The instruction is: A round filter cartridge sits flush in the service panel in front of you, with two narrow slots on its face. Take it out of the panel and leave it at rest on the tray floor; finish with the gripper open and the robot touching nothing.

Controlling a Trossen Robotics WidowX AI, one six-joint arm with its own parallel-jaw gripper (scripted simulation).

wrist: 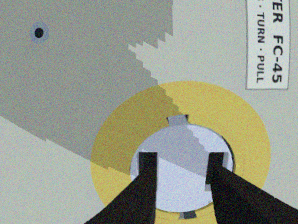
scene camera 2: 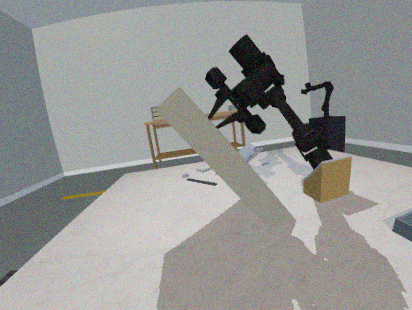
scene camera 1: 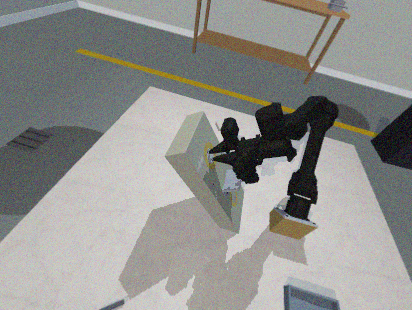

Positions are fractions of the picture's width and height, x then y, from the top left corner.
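I can see my gripper in the wrist view (0.62, 0.79). The same gripper appears in scene camera 2 (0.51, 0.40), and my gripper is visible in scene camera 1 (0.51, 0.50) as well.
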